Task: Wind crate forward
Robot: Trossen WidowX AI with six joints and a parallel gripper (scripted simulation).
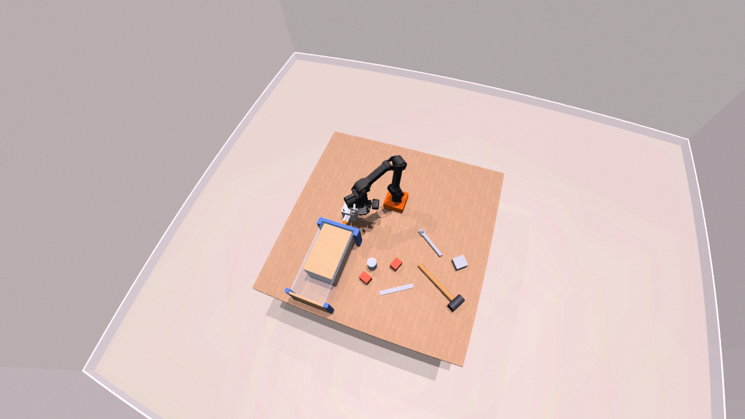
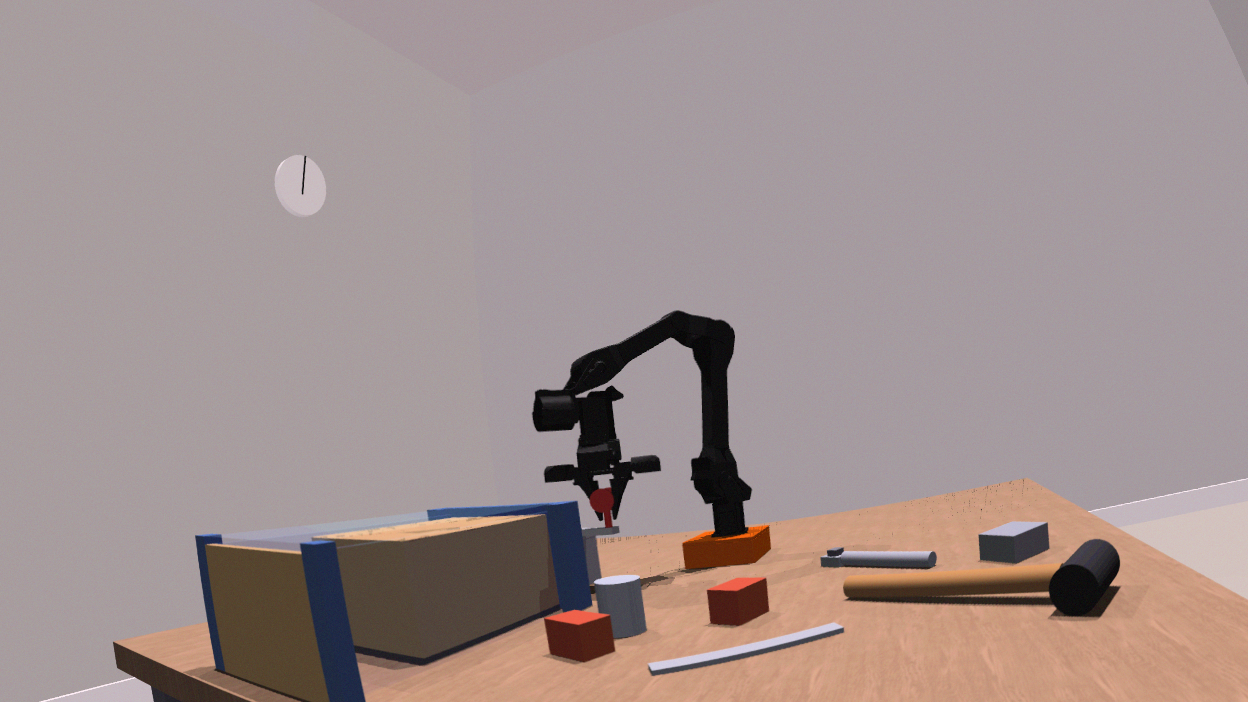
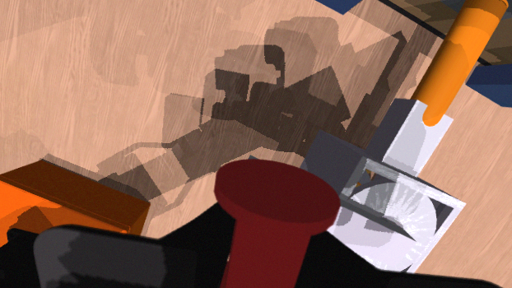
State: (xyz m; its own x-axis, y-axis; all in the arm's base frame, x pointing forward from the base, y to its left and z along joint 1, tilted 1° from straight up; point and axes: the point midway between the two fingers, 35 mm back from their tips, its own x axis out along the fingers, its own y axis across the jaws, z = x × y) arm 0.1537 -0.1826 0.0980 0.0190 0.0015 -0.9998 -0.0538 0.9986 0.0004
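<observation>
The grey winch handle lies 40 mm to the right of my gripper tip, 10 mm below it and 10 mm behind it. The rest, counted from my gripper tip: red knob (20 mm above); then blue frame bar (130 mm to the right, 130 mm ahead, 10 mm below); then grey winch (100 mm to the right, 80 mm below, 40 mm behind).
</observation>
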